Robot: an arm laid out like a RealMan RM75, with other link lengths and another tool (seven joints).
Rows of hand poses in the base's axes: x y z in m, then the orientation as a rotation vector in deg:
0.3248, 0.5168, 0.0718, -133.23, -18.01, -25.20
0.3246, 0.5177, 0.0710, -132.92, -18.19, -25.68
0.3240, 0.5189, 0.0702, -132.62, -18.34, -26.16
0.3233, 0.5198, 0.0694, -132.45, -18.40, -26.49
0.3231, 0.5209, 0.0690, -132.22, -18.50, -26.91
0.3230, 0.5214, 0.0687, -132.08, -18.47, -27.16
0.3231, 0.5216, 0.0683, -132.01, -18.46, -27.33
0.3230, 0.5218, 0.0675, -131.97, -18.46, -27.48
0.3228, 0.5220, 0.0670, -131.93, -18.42, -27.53
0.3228, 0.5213, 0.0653, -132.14, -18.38, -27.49
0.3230, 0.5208, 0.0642, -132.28, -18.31, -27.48
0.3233, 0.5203, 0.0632, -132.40, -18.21, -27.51
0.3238, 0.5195, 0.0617, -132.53, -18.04, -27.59
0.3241, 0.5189, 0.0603, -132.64, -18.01, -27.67
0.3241, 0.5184, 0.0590, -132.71, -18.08, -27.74
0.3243, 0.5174, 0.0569, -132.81, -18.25, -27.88
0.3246, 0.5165, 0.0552, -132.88, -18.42, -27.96
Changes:
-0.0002, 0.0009, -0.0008, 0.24, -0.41, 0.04
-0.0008, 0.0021, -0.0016, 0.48, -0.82, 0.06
-0.0015, 0.0030, -0.0024, 0.62, -1.08, 0.04
-0.0017, 0.0041, -0.0028, 0.80, -1.43, 0.03
-0.0018, 0.0046, -0.0031, 0.93, -1.61, -0.04
-0.0017, 0.0048, -0.0035, 0.99, -1.73, -0.08
-0.0018, 0.0050, -0.0043, 1.02, -1.84, -0.12
-0.0020, 0.0052, -0.0048, 1.07, -1.87, -0.16
-0.0020, 0.0045, -0.0065, 0.88, -1.82, -0.22
-0.0018, 0.0040, -0.0076, 0.76, -1.78, -0.29
-0.0015, 0.0035, -0.0086, 0.66, -1.77, -0.40
-0.0010, 0.0027, -0.0101, 0.57, -1.77, -0.57
-0.0007, 0.0021, -0.0115, 0.47, -1.81, -0.64
-0.0007, 0.0016, -0.0128, 0.39, -1.88, -0.63
-0.0005, 0.0006, -0.0149, 0.24, -2.03, -0.58
-0.0002, -0.0003, -0.0166, 0.13, -2.13, -0.50

